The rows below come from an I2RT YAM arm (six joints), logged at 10 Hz.
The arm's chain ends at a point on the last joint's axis. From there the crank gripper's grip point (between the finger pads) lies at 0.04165 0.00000 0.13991 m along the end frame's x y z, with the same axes.
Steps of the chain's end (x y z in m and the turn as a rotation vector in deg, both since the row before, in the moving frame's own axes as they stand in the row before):
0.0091, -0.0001, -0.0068, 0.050, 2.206, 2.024
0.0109, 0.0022, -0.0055, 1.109, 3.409, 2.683
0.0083, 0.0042, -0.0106, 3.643, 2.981, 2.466
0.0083, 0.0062, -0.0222, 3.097, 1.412, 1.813
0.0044, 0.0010, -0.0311, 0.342, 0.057, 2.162
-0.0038, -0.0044, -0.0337, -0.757, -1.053, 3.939
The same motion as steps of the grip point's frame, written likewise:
0.0144, 0.0013, -0.0085, 0.050, 2.206, 2.024
0.0192, 0.0017, -0.0082, 1.109, 3.409, 2.683
0.0157, -0.0027, -0.0132, 3.643, 2.981, 2.466
0.0118, 0.0000, -0.0234, 3.097, 1.412, 1.813
0.0045, 0.0017, -0.0311, 0.342, 0.057, 2.162
-0.0065, 0.0002, -0.0330, -0.757, -1.053, 3.939

